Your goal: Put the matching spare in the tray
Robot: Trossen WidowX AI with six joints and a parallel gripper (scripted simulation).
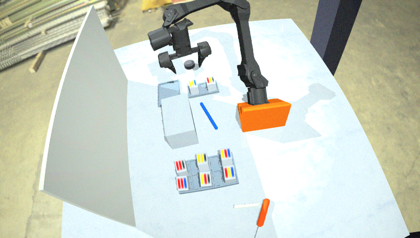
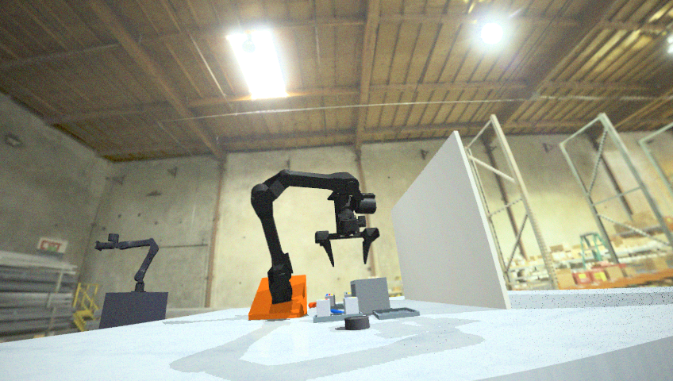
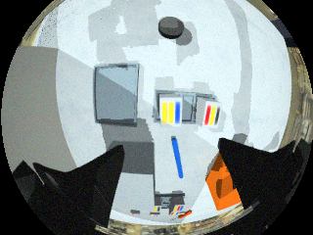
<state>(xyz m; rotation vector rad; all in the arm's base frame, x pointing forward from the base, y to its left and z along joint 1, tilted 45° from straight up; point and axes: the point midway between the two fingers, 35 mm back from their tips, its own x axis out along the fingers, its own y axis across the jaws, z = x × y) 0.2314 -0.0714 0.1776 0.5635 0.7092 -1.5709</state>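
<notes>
Right now the spare is 10 cm below my gripper tip, 1 cm to the right of it and 1 cm behind it. Also, from my gripper tip: blue stick: 13 cm to the left, 13 cm below, 4 cm behind; dark flat tray: 13 cm below, 10 cm ahead, 3 cm to the right; rack: 13 cm below, 4 cm behind.
</notes>
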